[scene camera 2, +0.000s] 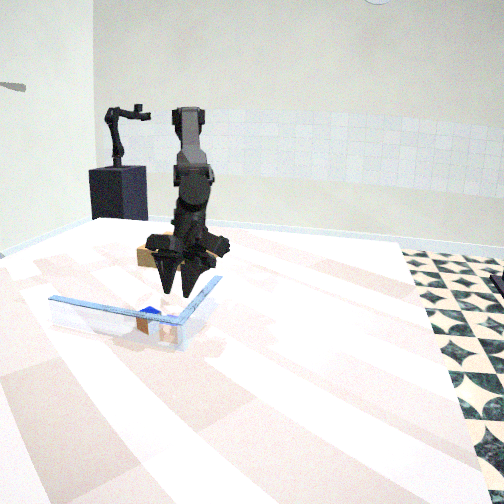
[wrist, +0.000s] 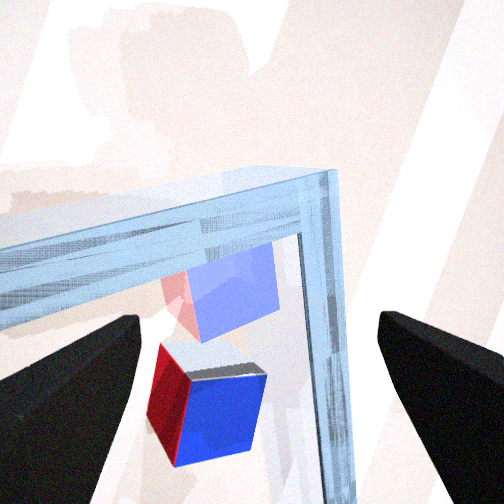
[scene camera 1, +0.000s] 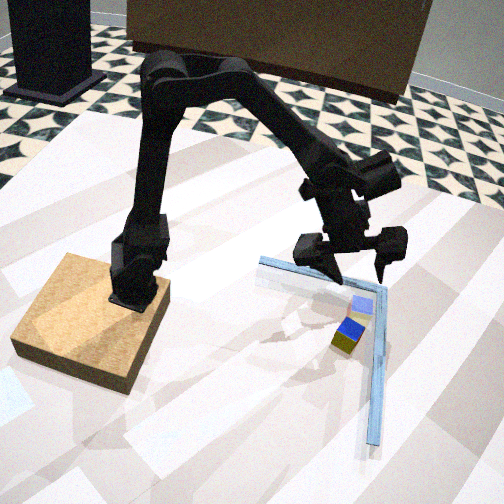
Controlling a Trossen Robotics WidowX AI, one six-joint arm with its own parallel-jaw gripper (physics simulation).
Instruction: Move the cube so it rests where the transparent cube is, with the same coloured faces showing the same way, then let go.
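Note:
The cube (scene camera 1: 348, 335) lies on the table inside the corner of a pale blue L-shaped rail (scene camera 1: 377, 345). Its top face is blue, with a yellow-olive side in scene camera 1. In the wrist view the cube (wrist: 207, 413) shows blue and red faces and a grey top edge. The transparent cube (scene camera 1: 362, 306) sits just beyond it, tucked into the rail's corner, pale blue and pink in the wrist view (wrist: 222, 293). My gripper (scene camera 1: 352, 258) is open and empty, hovering above and behind both cubes, touching neither. It also shows in scene camera 2 (scene camera 2: 185, 272).
A wooden block (scene camera 1: 92, 320) carries the arm's base at the left. The rail runs along the far and right sides of the cubes (wrist: 322, 330). A dark pedestal (scene camera 2: 119, 193) with a second small arm stands in the background.

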